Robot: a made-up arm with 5 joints.
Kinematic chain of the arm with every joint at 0, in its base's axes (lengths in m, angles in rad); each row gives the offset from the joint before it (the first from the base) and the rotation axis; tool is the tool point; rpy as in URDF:
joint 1: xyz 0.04 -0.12 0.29 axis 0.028 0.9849 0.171
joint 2: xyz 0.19 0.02 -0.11 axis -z
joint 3: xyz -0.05 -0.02 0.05 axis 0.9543 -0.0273 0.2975
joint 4: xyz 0 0.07 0.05 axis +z
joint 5: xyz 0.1 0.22 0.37 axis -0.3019 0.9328 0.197
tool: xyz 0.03 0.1 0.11 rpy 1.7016 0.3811 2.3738
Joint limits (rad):
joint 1: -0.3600..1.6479
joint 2: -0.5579..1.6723
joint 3: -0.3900..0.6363
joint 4: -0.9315..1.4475
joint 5: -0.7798..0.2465
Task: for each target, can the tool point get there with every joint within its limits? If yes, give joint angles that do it. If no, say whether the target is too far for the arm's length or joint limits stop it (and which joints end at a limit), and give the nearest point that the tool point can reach.
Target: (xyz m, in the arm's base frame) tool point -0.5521 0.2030 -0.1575
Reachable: no: joint limits stop it (at a limit: joint 1, joint 2, joint 3, joint 5) | nearest point -0.3214 0.1912 0.4721 | short by 0.671 m
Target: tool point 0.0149 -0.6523 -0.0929
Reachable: no: joint limits stop it (at a limit: joint 1, joint 2, joint 3, joint 5) | nearest point 0.4138 -0.3051 -0.2160 | short by 0.543 m
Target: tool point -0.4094 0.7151 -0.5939
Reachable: no: too far | nearest point 0.1985 0.4017 -0.2731 | short by 0.755 m
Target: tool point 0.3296 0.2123 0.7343
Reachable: yes | joints 0.5463 0.9173 0.3084 1.2121 -0.1789
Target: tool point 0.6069 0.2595 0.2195
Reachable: yes | joints 1.2627 0.7995 0.1925 0.4209 -0.2980
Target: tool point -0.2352 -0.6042 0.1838
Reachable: no: joint limits stop it (at a limit: joint 1, joint 3, joint 4, joint 5) | nearest point -0.2176 -0.4000 0.6890 | short by 0.545 m
